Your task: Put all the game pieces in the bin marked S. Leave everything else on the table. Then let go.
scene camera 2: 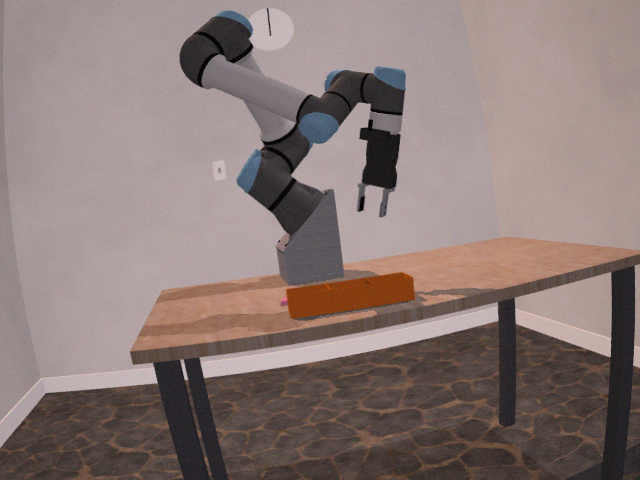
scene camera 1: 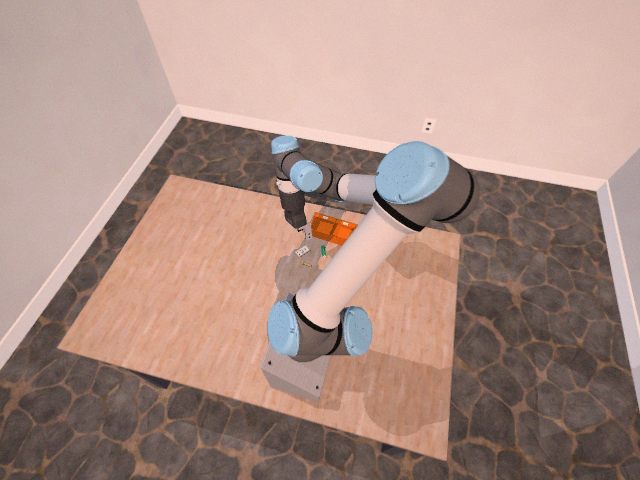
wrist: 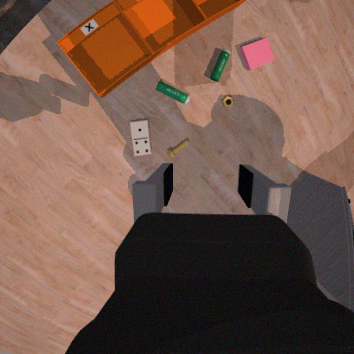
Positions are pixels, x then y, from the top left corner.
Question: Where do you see an orange divided bin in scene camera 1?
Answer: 324, 227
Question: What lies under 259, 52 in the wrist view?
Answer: A pink block.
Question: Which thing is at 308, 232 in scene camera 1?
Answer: My gripper.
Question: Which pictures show my gripper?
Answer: Scene camera 2, scene camera 1 and the wrist view: all of them.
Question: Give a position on an orange divided bin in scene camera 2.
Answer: At 320, 299
